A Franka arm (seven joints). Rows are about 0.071 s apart.
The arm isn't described. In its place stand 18 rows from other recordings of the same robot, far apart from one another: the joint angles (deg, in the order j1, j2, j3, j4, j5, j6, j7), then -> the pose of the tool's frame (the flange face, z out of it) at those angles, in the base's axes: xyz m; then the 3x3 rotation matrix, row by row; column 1 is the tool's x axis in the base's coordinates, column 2 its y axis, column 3 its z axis.
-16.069, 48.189, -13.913, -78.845, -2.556, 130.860, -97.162 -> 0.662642 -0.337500 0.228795; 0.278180 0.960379 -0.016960; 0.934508 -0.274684 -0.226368; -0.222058 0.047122 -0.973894
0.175, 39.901, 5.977, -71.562, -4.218, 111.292, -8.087 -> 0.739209 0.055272 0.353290; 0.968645 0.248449 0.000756; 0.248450 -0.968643 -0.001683; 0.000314 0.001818 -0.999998
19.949, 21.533, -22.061, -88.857, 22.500, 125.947, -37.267 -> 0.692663 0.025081 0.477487; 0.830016 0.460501 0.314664; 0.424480 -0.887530 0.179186; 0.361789 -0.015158 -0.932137
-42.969, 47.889, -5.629, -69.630, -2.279, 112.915, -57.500 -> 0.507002 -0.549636 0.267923; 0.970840 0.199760 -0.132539; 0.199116 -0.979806 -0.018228; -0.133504 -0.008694 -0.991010
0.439, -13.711, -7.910, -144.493, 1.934, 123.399, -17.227 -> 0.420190 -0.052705 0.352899; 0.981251 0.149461 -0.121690; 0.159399 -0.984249 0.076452; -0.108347 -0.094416 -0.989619
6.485, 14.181, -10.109, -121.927, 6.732, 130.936, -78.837 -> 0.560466 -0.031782 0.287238; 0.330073 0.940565 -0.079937; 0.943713 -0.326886 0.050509; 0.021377 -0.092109 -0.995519
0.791, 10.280, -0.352, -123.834, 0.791, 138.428, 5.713 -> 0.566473 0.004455 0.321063; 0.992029 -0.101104 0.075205; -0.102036 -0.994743 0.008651; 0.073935 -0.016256 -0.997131
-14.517, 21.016, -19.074, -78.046, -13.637, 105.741, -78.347 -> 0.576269 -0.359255 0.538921; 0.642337 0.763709 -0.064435; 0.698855 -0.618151 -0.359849; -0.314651 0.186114 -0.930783
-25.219, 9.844, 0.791, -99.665, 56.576, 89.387, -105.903 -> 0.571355 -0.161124 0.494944; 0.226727 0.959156 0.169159; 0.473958 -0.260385 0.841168; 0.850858 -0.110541 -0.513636
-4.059, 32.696, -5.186, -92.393, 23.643, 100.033, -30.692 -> 0.638569 -0.061040 0.272614; 0.938396 0.133852 -0.318586; 0.262303 -0.876104 0.404524; -0.224969 -0.463169 -0.857242
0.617, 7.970, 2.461, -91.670, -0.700, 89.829, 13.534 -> 0.585667 0.028756 0.531181; 0.969569 -0.176479 -0.169681; -0.181665 -0.983240 -0.015413; -0.164117 0.045769 -0.985378
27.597, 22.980, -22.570, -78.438, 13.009, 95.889, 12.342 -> 0.655420 0.123913 0.497422; 0.987916 -0.136942 -0.072583; -0.132106 -0.988920 0.067709; -0.081051 -0.057302 -0.995061
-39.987, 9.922, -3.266, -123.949, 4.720, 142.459, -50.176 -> 0.417178 -0.392360 0.330898; 0.988927 0.055134 0.137779; 0.065776 -0.995093 -0.073916; 0.133028 0.082160 -0.987701
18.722, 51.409, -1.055, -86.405, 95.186, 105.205, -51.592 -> 0.640297 0.290158 0.156570; 0.994080 0.084372 -0.068459; 0.080121 -0.143649 0.986380; 0.073388 -0.986026 -0.149558
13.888, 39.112, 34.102, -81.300, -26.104, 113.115, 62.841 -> 0.556754 0.448557 0.344172; 0.982653 -0.181383 0.038653; -0.179882 -0.982901 -0.039347; 0.045129 0.031711 -0.998478
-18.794, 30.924, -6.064, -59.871, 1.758, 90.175, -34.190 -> 0.649436 -0.273717 0.532221; 0.984135 0.176580 -0.017234; 0.176269 -0.984174 -0.018191; -0.020174 0.014864 -0.999686
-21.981, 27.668, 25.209, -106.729, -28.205, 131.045, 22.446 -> 0.637964 0.007066 0.279180; 0.997391 -0.057690 0.043382; -0.049835 -0.985146 -0.164328; 0.052218 0.161737 -0.985451
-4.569, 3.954, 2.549, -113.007, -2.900, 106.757, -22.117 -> 0.550962 -0.023664 0.421209; 0.916212 0.358975 -0.178026; 0.357917 -0.932932 -0.039160; -0.180144 -0.027840 -0.983246
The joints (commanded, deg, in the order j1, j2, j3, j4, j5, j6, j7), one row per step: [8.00 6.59 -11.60 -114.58 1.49 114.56 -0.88]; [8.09 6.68 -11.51 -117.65 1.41 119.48 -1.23]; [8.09 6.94 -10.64 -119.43 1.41 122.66 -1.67]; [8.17 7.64 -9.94 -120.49 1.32 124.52 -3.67]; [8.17 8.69 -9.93 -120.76 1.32 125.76 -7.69]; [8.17 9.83 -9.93 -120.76 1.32 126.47 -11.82]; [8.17 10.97 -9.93 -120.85 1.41 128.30 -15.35]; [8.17 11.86 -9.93 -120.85 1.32 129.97 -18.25]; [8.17 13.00 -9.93 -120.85 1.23 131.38 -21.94]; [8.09 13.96 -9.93 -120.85 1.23 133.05 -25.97]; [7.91 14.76 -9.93 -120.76 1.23 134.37 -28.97]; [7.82 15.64 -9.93 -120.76 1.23 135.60 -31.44]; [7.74 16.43 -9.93 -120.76 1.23 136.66 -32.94]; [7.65 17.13 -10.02 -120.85 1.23 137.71 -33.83]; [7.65 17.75 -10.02 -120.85 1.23 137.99 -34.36]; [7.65 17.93 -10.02 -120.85 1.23 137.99 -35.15]
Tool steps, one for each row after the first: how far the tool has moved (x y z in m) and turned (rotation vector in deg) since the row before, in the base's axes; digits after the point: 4 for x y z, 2 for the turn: [-0.0035 0.0012 -0.0181 -0.21 -1.75 0.51]; [-0.0015 0.0081 -0.0119 -0.02 -1.13 1.27]; [-0.0010 0.0073 -0.0123 -0.01 -0.09 2.81]; [0.0013 0.0000 -0.0104 0.05 0.09 4.02]; [0.0015 0.0000 -0.0100 0.08 0.45 4.13]; [0.0030 -0.0001 -0.0091 0.06 -0.58 3.48]; [0.0030 -0.0002 -0.0063 -0.11 -0.74 2.98]; [0.0023 -0.0002 -0.0091 -0.13 -0.21 3.78]; [0.0027 -0.0009 -0.0070 -0.07 -0.62 3.99]; [0.0025 -0.0019 -0.0053 -0.10 -0.54 2.86]; [0.0017 -0.0010 -0.0068 -0.14 -0.28 2.42]; [0.0013 -0.0009 -0.0062 -0.14 -0.23 1.45]; [0.0007 -0.0019 -0.0059 -0.16 -0.24 0.75]; [-0.0001 -0.0001 -0.0057 -0.09 0.35 0.54]; [-0.0002 0.0000 -0.0018 -0.02 0.21 0.79]
